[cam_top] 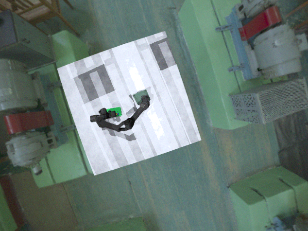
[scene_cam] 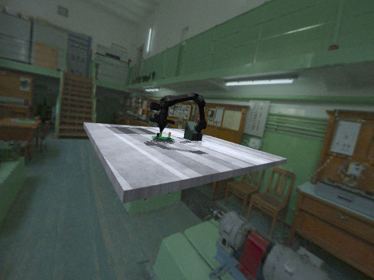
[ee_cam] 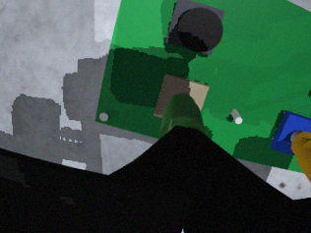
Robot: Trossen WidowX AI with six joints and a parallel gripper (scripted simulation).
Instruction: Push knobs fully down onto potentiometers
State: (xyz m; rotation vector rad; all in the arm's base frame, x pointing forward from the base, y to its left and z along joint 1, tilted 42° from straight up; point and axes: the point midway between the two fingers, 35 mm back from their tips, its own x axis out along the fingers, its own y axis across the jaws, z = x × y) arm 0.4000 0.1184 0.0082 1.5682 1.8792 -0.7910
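Right now the green knob is 2 cm below my gripper tip.
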